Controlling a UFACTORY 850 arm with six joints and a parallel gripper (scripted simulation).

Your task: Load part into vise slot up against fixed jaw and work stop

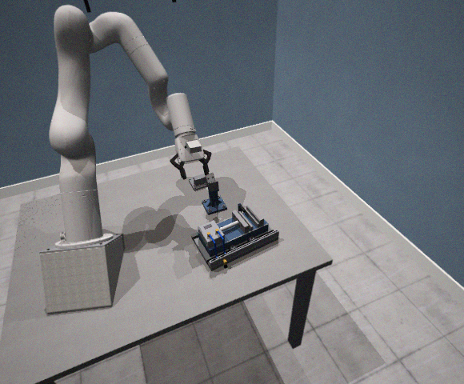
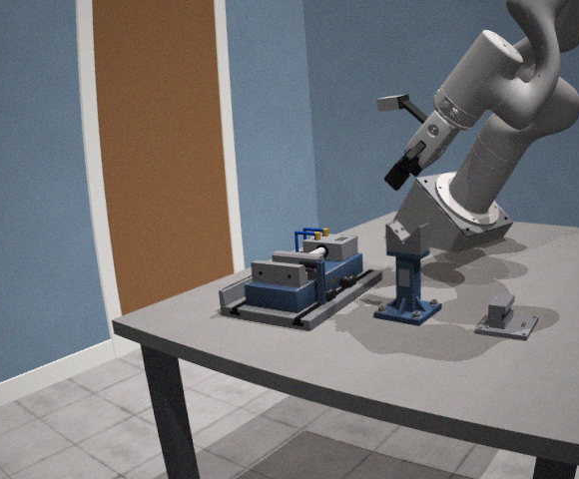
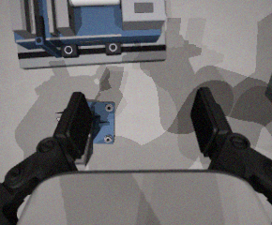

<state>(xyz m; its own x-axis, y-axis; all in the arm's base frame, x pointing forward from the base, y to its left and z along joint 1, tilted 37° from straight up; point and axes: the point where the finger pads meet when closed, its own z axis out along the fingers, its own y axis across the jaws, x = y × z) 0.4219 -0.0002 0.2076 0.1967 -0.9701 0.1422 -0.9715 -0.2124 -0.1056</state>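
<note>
Now: the part 23 cm to the left of my hand, 21 cm below it and 3 cm ahead of it. The rest, counted from my hand: air cylinder 18 cm to the right, 16 cm below, 2 cm ahead; then white cylinder rod 16 cm to the right, 16 cm below, 9 cm ahead; then work stop 16 cm ahead, 14 cm below, 9 cm to the right.
</note>
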